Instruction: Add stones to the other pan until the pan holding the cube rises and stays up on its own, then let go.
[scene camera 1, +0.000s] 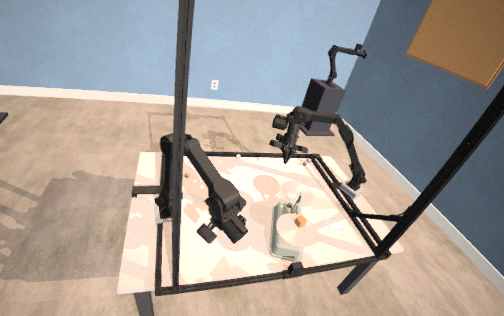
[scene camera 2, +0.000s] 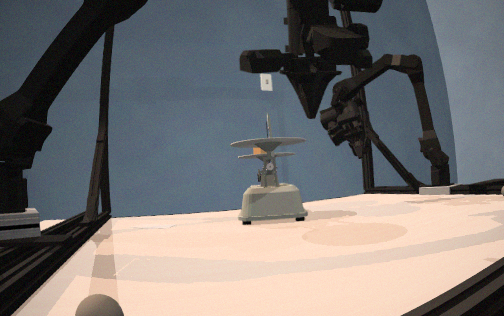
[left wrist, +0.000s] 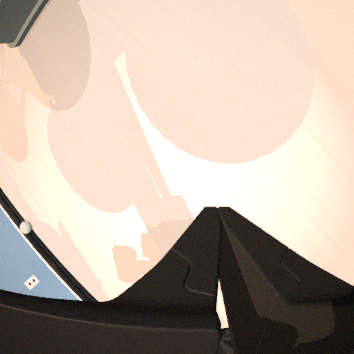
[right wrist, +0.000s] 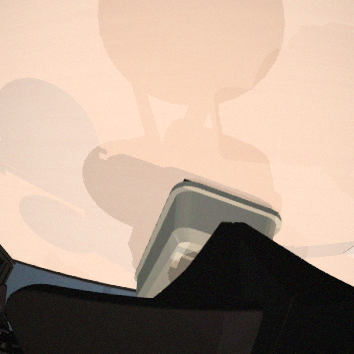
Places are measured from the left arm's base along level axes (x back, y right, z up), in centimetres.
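Where they show: left gripper, fingertip midpoint: (scene camera 2: 360, 158) (left wrist: 215, 218) (right wrist: 3, 284); right gripper, fingertip midpoint: (scene camera 1: 284, 163) (scene camera 2: 310, 118) (right wrist: 230, 233); left arm's base, origin of the base link: (scene camera 1: 167, 212) (scene camera 2: 441, 185); right arm's base, origin of the base link: (scene camera 1: 353, 185) (scene camera 2: 2, 212).
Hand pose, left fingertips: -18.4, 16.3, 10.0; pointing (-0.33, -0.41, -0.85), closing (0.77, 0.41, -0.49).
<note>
Each offset is from my left fingertips to the top centre of the thing, as dx, dy, dz. "*": to the spot under its first point. Level surfaces: height alone.
A grey-green balance scale {-29.0, +2.6, +11.2} (scene camera 1: 280, 242) (scene camera 2: 272, 202) (left wrist: 17, 20) (right wrist: 200, 207) stands on the table. The orange cube {-26.9, +8.9, +5.3} (scene camera 1: 300, 221) (scene camera 2: 257, 150) rests on one pan {-24.4, +10.9, +2.3} (scene camera 1: 287, 231). In scene camera 2 the other pan {* -27.8, -7.2, +3.3} (scene camera 2: 295, 142) shows higher than the cube's pan; no stone can be made out on it. Small round stones {-24.9, -51.7, -9.3} (scene camera 1: 238, 156) {+6.6, -39.0, -9.3} (scene camera 1: 187, 175) {-65.5, -40.7, -9.3} (scene camera 1: 305, 163) lie near the table's edges; one pale stone {* -24.2, -50.6, -10.5} (left wrist: 26, 227) shows in the left wrist view. My right gripper (scene camera 1: 286, 160) (scene camera 2: 312, 116) (right wrist: 230, 233) is shut and empty above the table. My left gripper (scene camera 2: 359, 156) (left wrist: 215, 218) is shut and empty beside the scale.
A large-looking grey stone {* -65.3, -41.6, -9.7} (scene camera 2: 99, 306) lies at the bottom left of scene camera 2. A black frame rail (scene camera 1: 225, 280) runs round the table {dz -12.1} (scene camera 1: 260, 257), with an upright post (scene camera 1: 181, 90) near my left arm. A dark pedestal (scene camera 1: 324, 102) stands behind the table.
</note>
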